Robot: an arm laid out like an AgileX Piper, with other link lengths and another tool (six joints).
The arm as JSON. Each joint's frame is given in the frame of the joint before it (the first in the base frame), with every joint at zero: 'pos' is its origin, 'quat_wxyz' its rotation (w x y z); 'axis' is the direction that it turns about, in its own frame. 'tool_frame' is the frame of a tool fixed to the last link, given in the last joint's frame.
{
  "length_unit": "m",
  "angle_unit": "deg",
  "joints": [
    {
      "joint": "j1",
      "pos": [
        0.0,
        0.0,
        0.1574
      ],
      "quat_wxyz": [
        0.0,
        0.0,
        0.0,
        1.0
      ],
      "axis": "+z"
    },
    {
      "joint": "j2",
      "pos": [
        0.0,
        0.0,
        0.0
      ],
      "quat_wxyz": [
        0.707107,
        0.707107,
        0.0,
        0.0
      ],
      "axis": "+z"
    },
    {
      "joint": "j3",
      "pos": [
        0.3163,
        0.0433,
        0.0
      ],
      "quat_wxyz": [
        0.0,
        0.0,
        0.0,
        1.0
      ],
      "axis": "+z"
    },
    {
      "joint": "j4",
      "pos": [
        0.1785,
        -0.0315,
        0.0
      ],
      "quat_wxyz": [
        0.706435,
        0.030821,
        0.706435,
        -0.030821
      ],
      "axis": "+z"
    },
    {
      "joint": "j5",
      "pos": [
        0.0,
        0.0,
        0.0
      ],
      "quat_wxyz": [
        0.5,
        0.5,
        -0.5,
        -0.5
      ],
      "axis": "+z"
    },
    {
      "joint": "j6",
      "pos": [
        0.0,
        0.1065,
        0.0
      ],
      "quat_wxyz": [
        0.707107,
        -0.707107,
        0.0,
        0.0
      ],
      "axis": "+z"
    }
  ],
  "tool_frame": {
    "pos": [
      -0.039,
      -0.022,
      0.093
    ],
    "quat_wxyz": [
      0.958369,
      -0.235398,
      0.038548,
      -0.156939
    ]
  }
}
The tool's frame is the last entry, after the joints.
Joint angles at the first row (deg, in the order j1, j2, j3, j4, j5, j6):
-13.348 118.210 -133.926 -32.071 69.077 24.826
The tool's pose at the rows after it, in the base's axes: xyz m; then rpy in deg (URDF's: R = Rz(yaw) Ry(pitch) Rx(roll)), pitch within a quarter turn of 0, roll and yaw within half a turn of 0:
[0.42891 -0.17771 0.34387 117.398 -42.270 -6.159]
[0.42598 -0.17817 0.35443 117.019 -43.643 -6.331]
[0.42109 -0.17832 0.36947 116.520 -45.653 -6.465]
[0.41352 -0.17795 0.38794 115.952 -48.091 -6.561]
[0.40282 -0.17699 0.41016 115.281 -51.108 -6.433]
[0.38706 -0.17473 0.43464 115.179 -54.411 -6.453]
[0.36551 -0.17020 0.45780 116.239 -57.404 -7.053]
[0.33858 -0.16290 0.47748 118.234 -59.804 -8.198]
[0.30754 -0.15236 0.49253 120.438 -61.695 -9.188]
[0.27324 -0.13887 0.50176 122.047 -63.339 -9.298]
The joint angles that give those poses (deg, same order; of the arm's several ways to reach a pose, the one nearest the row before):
-13.348 117.868 -134.861 -32.220 69.728 24.779
-13.347 117.216 -136.206 -32.478 70.426 24.756
-13.348 116.076 -137.693 -32.787 71.132 24.769
-13.360 114.416 -139.080 -33.112 71.834 24.786
-13.457 112.073 -140.114 -33.318 72.223 24.779
-13.872 108.774 -140.319 -32.794 72.377 24.604
-14.691 104.464 -139.166 -31.232 72.469 24.226
-15.754 99.224 -136.474 -29.010 72.562 23.757
-16.864 93.035 -131.904 -26.502 72.187 23.261
-17.959 85.772 -125.001 -23.973 70.683 22.773

